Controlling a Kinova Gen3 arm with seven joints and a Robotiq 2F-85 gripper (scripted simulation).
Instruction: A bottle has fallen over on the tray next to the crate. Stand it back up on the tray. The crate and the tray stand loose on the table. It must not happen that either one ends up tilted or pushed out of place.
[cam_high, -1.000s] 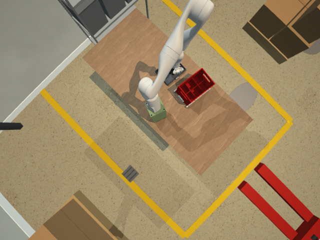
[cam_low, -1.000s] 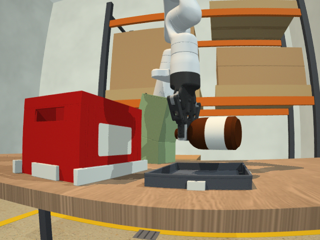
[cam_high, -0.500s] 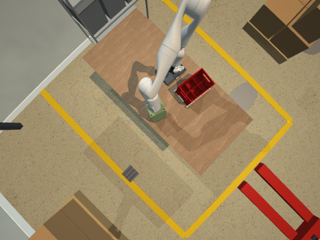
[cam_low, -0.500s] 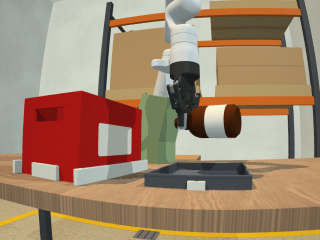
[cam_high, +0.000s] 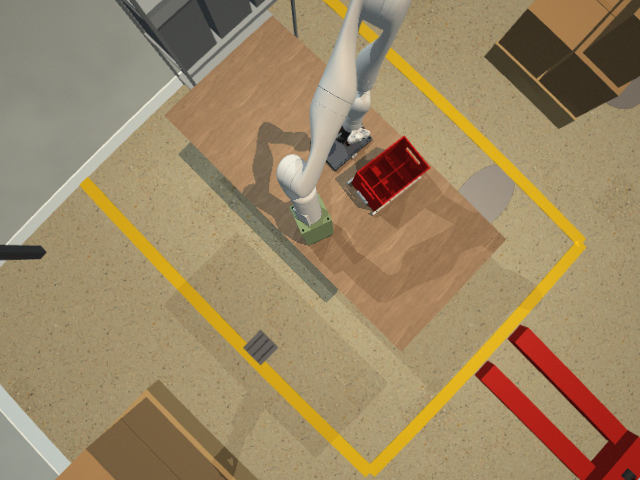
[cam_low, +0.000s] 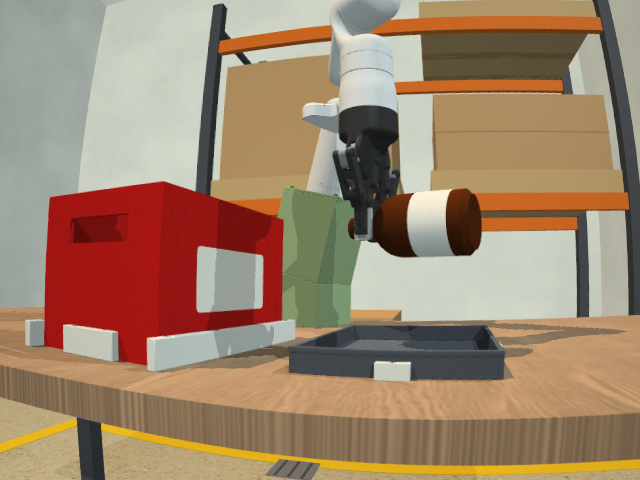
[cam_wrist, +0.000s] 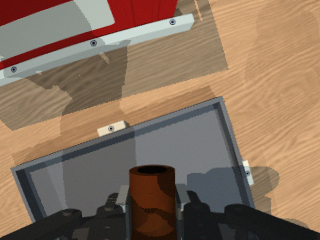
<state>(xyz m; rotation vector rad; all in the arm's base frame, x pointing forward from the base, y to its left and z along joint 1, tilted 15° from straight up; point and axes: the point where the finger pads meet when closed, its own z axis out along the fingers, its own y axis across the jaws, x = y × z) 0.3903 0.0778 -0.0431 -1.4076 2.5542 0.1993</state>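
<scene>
My gripper is now 40 mm to the right of the brown bottle and 30 mm short of it. From my hand the other things lie so: red crate 250 mm to the right, 70 mm below; then dark grey tray 140 mm below, 40 mm to the left, 40 mm ahead.
</scene>
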